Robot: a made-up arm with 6 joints.
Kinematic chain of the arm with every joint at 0, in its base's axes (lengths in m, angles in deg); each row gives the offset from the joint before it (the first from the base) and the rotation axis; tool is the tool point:
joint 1: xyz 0 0 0.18 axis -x
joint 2: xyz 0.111 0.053 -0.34 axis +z
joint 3: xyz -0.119 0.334 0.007 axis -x
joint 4: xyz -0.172 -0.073 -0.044 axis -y
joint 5: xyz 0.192 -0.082 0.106 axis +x
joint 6: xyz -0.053 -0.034 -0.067 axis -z
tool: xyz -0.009 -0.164 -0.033
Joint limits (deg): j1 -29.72..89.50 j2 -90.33..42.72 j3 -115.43..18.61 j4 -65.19..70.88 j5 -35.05..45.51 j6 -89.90..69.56
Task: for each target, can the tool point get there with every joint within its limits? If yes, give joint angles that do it. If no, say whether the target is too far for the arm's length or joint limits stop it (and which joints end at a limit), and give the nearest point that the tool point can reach.
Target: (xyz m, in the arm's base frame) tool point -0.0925 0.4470 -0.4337
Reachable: yes | joints 6.60 -9.31 -96.18 46.70 18.08 57.23
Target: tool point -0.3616 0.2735 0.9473
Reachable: no: joint limits stop it (at a limit: joint 1, joint 3, joint 4, joint 5) | nearest point -0.0961 0.2627 0.3260 | short by 0.676 m
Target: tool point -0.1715 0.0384 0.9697
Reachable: no: joint limits stop it (at a limit: joint 1, joint 2, joint 4, joint 5) | nearest point -0.1487 -0.1575 0.3966 | short by 0.606 m
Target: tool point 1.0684 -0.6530 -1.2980
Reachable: no: too far | nearest point 0.5684 -0.3284 -0.5632 | short by 0.946 m
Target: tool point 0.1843 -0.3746 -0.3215
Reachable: yes | joints 66.30 -54.49 -57.45 59.91 37.63 12.65
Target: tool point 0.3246 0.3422 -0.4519
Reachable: yes | joints -6.21 -64.14 -68.50 -3.07 9.65 -20.79
